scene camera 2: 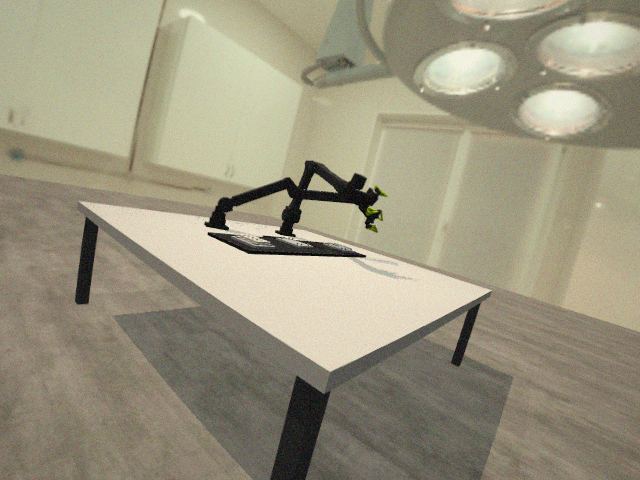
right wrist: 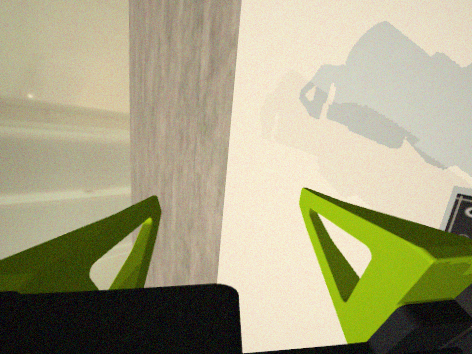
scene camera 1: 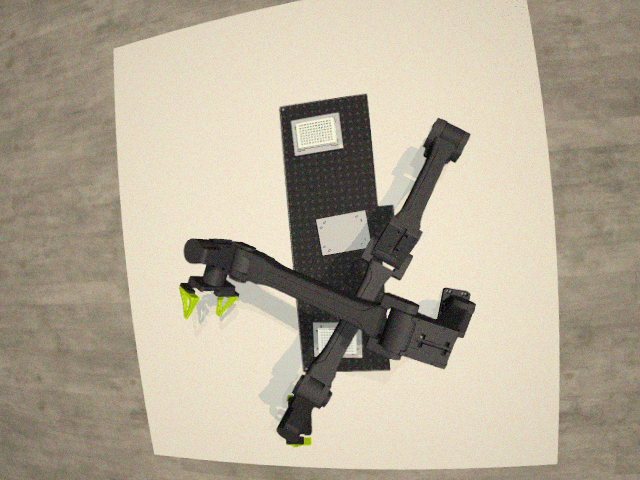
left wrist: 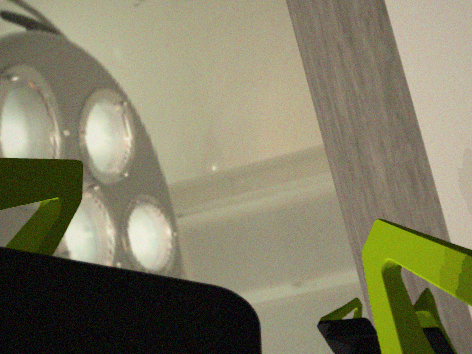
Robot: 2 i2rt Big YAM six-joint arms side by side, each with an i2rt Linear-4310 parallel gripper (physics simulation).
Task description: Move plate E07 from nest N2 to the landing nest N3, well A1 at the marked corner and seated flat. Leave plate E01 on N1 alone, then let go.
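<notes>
A white well plate (scene camera 1: 316,132) (scene camera 2: 251,239) sits in a grey nest (scene camera 1: 339,145) on the black board. A second white well plate (scene camera 1: 324,339) sits in the nest (scene camera 1: 316,327) at the board's lower end in scene camera 1, partly hidden under the right arm. Between them a light grey nest (scene camera 1: 338,235) (scene camera 2: 295,241) holds no plate. No plate or nest label or marked corner is readable. My left gripper (scene camera 1: 203,314) (left wrist: 229,208) is open and empty, away from the board over the table. My right gripper (scene camera 1: 297,420) (right wrist: 230,199) is open and empty, beyond the board's lower end.
The black board (scene camera 1: 330,186) (scene camera 2: 273,252) lies on the pale table (scene camera 1: 206,129) (scene camera 2: 289,299). The two arms cross above its lower part in scene camera 1. A dark, light-edged corner (right wrist: 457,212) shows at the right of the right wrist view. A large lamp (scene camera 2: 496,121) (left wrist: 135,145) hangs overhead.
</notes>
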